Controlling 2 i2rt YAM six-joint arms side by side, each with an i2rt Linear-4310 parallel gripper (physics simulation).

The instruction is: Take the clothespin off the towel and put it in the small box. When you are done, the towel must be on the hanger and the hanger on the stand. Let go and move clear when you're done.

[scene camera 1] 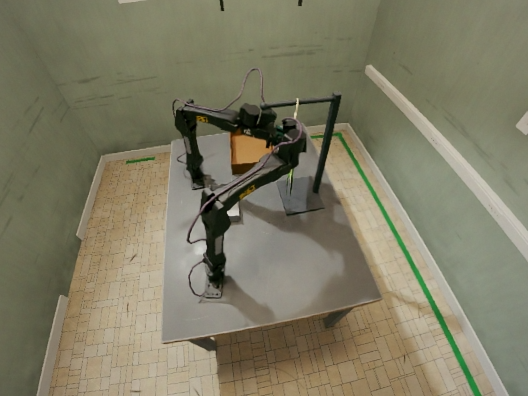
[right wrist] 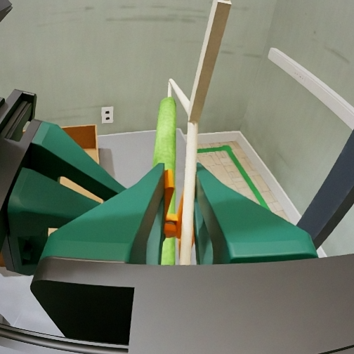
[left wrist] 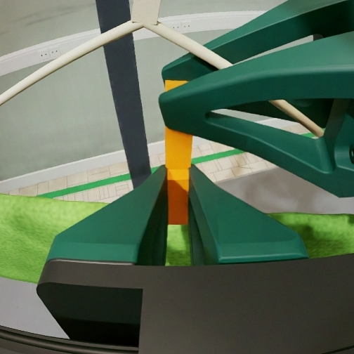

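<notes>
An orange clothespin [left wrist: 178, 145] [right wrist: 169, 185] stands upright at the top edge of the green towel [left wrist: 45, 230] [right wrist: 166, 130] [scene camera 1: 291, 175]. My left gripper [left wrist: 177, 176] is shut on the clothespin's lower part, low in the left wrist view. My right gripper [right wrist: 178, 174] [left wrist: 162, 96] is shut on its upper part, with the hanger's slanting arm close against one finger. The pale hanger [left wrist: 65, 62] [right wrist: 191, 145] [scene camera 1: 297, 107] hangs at the crossbar of the dark stand [scene camera 1: 327, 145] [left wrist: 124, 100] [right wrist: 335, 195]. The towel hangs below the hanger's slanting arms; its bar is hidden.
A brown open box [scene camera 1: 243, 161] [right wrist: 87, 132] stands at the back of the grey table [scene camera 1: 280, 265]. A small white box [scene camera 1: 234, 215] is partly hidden under the near arm. The stand's flat base [scene camera 1: 305, 202] lies below the towel. Both arms crowd together around the hanger.
</notes>
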